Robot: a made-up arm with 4 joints.
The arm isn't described. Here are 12 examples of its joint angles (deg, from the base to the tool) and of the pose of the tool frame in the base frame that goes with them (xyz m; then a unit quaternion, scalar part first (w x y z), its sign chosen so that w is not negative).
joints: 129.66 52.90 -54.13 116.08
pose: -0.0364 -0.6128 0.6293 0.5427 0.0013 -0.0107 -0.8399
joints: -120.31 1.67 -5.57 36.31
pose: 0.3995 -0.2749 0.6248 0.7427 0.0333 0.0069 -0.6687
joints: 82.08 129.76 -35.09 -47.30
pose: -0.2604 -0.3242 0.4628 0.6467 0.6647 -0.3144 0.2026
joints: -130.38 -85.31 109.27 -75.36
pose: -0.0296 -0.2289 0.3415 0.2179 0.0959 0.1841 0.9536
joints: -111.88 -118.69 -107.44 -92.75
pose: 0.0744 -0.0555 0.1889 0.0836 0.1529 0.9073 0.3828
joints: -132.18 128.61 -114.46 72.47
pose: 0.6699 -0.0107 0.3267 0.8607 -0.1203 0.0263 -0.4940
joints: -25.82 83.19 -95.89 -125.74
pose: -0.3252 0.2382 0.5624 0.2441 -0.0847 0.0712 -0.9634
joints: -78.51 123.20 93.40 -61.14
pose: 0.0811 0.4367 0.2839 0.1083 0.1434 0.9385 -0.2947
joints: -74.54 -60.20 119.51 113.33
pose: 0.4158 0.1000 0.2028 0.8197 -0.4936 0.0340 0.2886
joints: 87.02 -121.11 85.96 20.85
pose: -0.4444 0.1300 0.1536 0.5612 -0.1648 0.2530 0.7706
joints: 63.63 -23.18 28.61 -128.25
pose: -0.0766 0.0130 0.5517 0.8442 0.0471 0.0049 -0.5339
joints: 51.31 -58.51 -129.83 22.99
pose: -0.3040 0.3498 0.4035 0.0580 0.2440 -0.9670 0.0439
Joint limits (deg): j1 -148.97..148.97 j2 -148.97..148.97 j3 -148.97..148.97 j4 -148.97..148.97
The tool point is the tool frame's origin. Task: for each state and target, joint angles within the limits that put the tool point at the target. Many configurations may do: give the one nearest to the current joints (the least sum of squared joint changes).
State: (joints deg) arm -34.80 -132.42 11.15 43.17
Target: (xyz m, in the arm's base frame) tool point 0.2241 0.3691 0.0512
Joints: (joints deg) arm -43.63 -145.96 28.39 10.52
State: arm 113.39 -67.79 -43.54 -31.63
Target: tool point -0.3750 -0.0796 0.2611
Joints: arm 122.60 -62.20 -41.92 -8.33
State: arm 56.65 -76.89 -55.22 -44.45
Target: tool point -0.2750 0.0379 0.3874
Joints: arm 92.89 -31.57 -90.73 -31.27
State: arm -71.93 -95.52 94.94 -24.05
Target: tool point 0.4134 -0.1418 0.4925
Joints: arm -74.46 -60.96 98.34 -7.91
